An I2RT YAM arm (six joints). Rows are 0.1 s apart.
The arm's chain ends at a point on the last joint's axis. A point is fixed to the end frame.
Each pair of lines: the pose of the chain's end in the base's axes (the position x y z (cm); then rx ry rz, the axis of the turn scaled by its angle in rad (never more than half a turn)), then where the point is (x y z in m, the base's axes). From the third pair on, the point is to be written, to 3 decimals.
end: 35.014, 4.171, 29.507, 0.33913, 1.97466, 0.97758
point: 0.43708 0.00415 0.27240
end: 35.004, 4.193, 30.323, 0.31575, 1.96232, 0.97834
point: 0.43778 0.00513 0.28250
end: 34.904, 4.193, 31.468, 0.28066, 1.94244, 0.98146
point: 0.438 0.006 0.297
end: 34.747, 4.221, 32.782, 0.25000, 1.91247, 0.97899
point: 0.437 0.007 0.314
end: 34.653, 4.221, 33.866, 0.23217, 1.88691, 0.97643
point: 0.437 0.007 0.327
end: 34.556, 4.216, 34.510, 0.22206, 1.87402, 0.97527
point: 0.436 0.007 0.335
